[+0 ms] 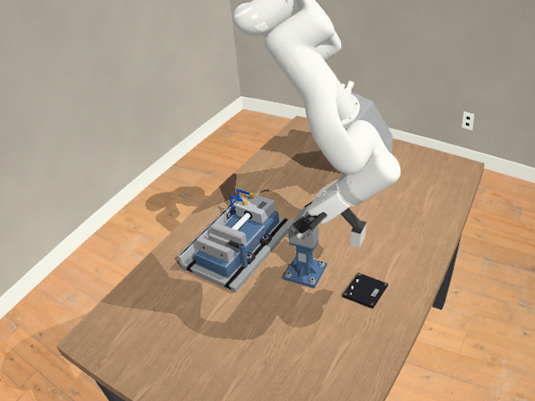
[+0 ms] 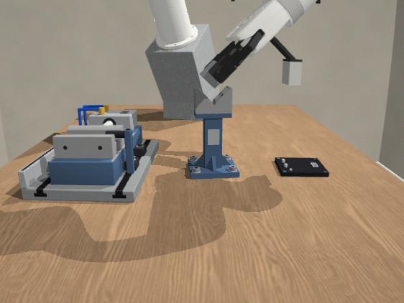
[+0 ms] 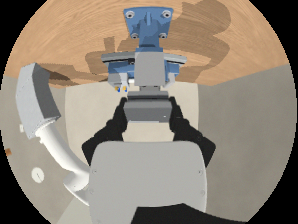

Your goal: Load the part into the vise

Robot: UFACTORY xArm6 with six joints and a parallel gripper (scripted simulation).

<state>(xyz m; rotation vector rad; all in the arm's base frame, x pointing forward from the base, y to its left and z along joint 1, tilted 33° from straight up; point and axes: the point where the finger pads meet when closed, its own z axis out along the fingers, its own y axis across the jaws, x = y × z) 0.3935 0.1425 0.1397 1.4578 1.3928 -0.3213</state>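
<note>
The part is 10 mm below my hand. From my hand the other things lie so: blue work stop post (150 mm to the right, 130 mm below, 80 mm ahead); black stop rod (180 mm to the right, 100 mm below, 80 mm ahead); cylinder rod (220 mm to the right, 110 mm below, 10 mm behind).
</note>
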